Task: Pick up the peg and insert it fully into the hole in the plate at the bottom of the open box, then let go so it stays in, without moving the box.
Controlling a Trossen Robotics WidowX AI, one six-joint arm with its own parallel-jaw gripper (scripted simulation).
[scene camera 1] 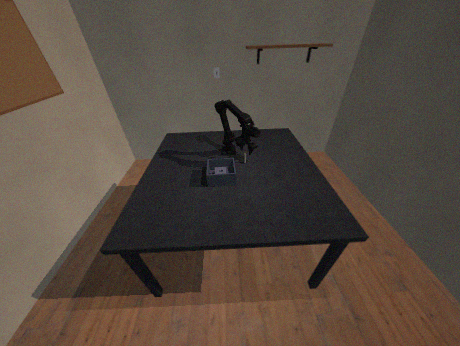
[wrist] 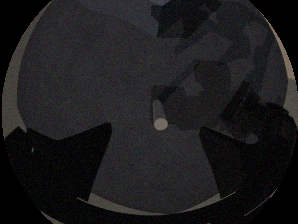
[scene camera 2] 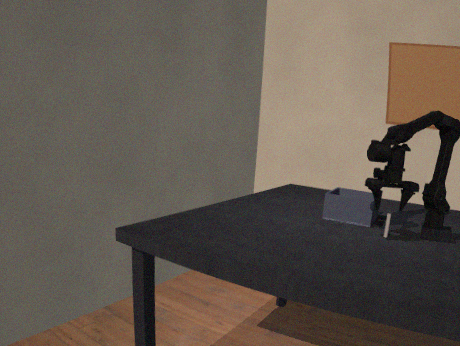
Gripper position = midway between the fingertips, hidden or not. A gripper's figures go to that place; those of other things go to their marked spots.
My gripper [scene camera 2: 388, 210]: 1.25 m from the lens. A grey box [scene camera 2: 347, 206] is 1.38 m from the lens.
